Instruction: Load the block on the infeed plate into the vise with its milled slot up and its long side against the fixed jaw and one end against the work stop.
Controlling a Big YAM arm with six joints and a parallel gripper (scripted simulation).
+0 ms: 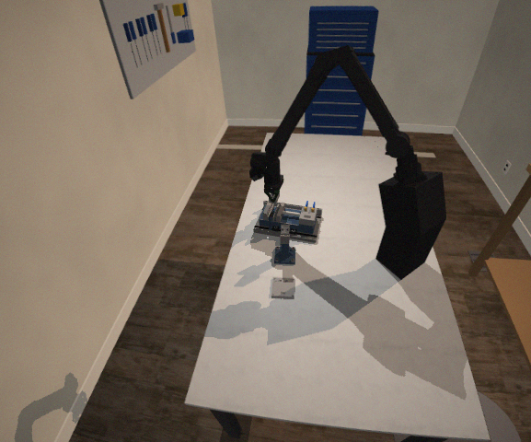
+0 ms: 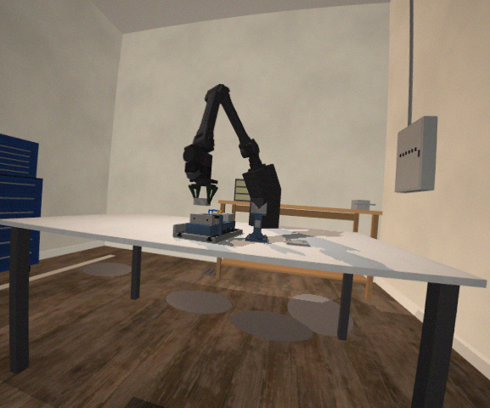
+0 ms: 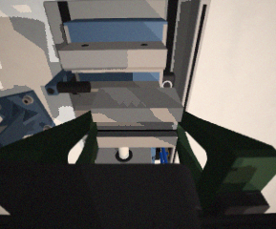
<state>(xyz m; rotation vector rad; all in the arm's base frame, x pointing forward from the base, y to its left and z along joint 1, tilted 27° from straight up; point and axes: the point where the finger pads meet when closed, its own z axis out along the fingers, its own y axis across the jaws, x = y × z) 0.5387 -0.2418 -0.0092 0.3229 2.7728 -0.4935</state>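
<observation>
Right now my hand is right at the part. Also, from my hand: moving jaw (7 cm below, 3 cm to the left, 3 cm behind); then fixed jaw (7 cm below, 4 cm ahead, 1 cm to the left); then work stop rod (7 cm to the left, 6 cm below, 2 cm ahead).
</observation>
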